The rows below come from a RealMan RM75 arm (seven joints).
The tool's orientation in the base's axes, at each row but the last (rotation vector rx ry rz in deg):
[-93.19 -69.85 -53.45]
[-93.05 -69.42 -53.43]
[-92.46 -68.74 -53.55]
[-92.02 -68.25 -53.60]
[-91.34 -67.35 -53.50]
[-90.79 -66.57 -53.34]
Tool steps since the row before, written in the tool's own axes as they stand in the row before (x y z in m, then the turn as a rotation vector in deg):
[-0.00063 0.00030 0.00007 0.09 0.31 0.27]
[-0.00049 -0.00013 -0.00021 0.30 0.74 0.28]
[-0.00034 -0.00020 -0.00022 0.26 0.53 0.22]
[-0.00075 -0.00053 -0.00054 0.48 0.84 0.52]
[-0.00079 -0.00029 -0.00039 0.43 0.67 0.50]
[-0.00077 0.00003 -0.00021 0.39 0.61 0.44]
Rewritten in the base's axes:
[0.00015 -0.00017 -0.00066 0.34 0.24 -0.07]
[-0.00026 -0.00033 -0.00035 0.81 0.25 0.03]
[-0.00029 -0.00028 -0.00020 0.59 0.21 0.06]
[-0.00073 -0.00066 -0.00041 0.96 0.52 0.10]
[-0.00050 -0.00055 -0.00055 0.78 0.51 0.10]
[-0.00019 -0.00040 -0.00066 0.71 0.45 0.09]

